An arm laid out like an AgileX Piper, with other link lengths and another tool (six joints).
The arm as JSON. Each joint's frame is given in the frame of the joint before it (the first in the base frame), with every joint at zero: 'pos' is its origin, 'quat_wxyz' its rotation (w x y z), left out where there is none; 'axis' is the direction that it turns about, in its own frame. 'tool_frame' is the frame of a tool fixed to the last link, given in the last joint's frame.
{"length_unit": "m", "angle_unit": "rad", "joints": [
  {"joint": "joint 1", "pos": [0.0, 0.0, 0.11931], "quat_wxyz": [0.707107, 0.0, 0.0, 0.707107], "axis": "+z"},
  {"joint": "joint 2", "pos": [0.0, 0.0, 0.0], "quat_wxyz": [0.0, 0.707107, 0.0, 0.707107], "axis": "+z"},
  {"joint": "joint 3", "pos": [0.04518, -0.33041, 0.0], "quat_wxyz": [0.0, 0.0, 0.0, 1.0], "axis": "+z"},
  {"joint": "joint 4", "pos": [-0.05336, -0.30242, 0.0], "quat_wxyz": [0.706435, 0.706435, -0.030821, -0.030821], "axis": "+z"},
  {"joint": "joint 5", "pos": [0.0, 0.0, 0.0], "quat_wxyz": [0.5, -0.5, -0.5, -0.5], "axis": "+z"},
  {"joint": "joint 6", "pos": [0.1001, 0.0, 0.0], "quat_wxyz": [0.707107, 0.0, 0.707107, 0.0], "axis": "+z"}
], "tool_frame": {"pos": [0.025, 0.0, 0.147], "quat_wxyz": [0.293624, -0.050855, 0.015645, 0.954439]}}
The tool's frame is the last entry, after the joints.
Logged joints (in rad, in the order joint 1, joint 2, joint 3, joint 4, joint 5, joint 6), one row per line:
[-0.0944 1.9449 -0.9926 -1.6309 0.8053 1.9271]
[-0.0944 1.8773 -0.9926 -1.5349 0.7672 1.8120]
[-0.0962 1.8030 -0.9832 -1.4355 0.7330 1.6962]
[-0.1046 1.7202 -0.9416 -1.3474 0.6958 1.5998]
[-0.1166 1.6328 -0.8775 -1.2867 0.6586 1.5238]
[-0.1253 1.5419 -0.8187 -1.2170 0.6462 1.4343]
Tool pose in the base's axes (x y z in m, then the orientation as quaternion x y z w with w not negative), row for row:
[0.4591 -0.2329 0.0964 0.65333 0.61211 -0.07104 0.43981]
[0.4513 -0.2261 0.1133 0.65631 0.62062 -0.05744 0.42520]
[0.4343 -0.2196 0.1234 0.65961 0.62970 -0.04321 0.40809]
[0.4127 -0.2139 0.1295 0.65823 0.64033 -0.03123 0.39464]
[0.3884 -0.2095 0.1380 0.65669 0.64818 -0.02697 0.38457]
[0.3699 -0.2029 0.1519 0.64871 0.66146 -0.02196 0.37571]
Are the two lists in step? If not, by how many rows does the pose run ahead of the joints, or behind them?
The pose runs 1 row ahead of the joints: the pose in row i belongs to the joints in row i + 1.
